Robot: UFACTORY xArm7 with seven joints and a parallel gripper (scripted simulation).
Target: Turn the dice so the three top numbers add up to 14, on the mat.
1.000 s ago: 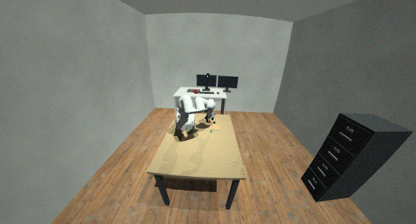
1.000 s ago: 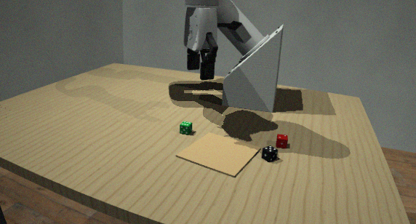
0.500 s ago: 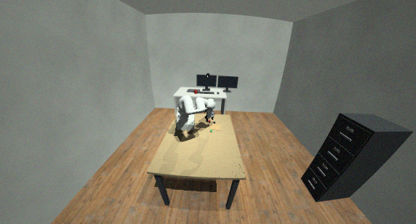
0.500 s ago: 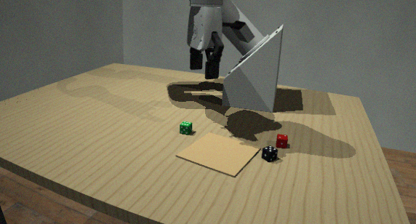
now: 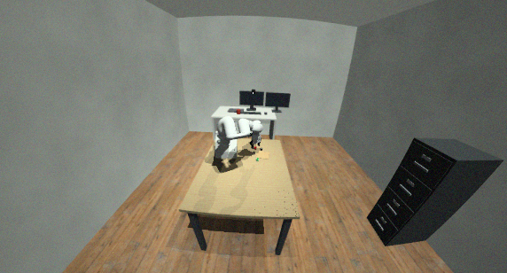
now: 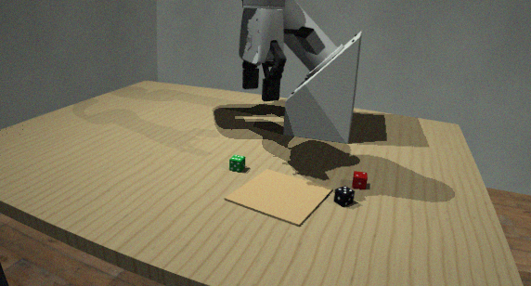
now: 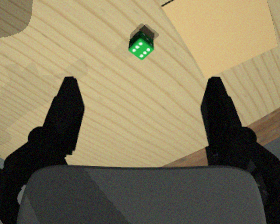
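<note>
Right now the green die is 150 mm below my hand, 30 mm to the right of it and 20 mm ahead of it. The rest, counted from my hand: red die 200 mm to the left, 150 mm below, 20 mm ahead; black die 180 mm to the left, 150 mm below, 90 mm ahead; tan mat 160 mm below, 100 mm ahead, 70 mm to the left.
</note>
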